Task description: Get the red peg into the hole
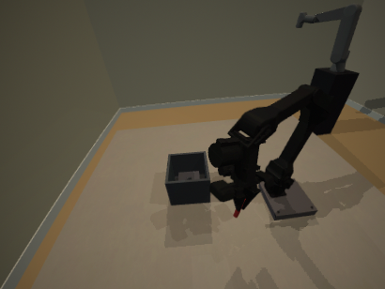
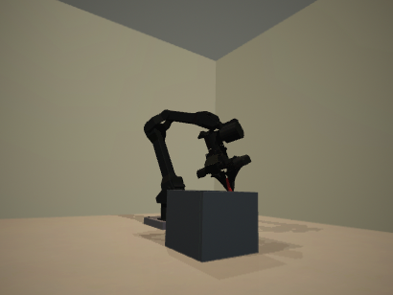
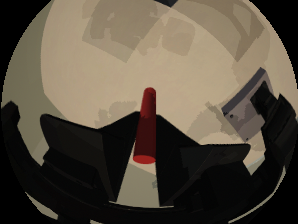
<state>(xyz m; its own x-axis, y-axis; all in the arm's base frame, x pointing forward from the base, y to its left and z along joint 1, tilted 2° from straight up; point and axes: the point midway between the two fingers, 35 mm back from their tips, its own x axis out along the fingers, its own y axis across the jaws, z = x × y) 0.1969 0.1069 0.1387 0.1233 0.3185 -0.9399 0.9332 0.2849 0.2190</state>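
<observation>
Now: the grey plate 13 cm ahead of my gripper tip, 21 cm to the right of it and 9 cm below it. The rest, counted from my gripper tip: red peg: 1 cm to the right.
</observation>
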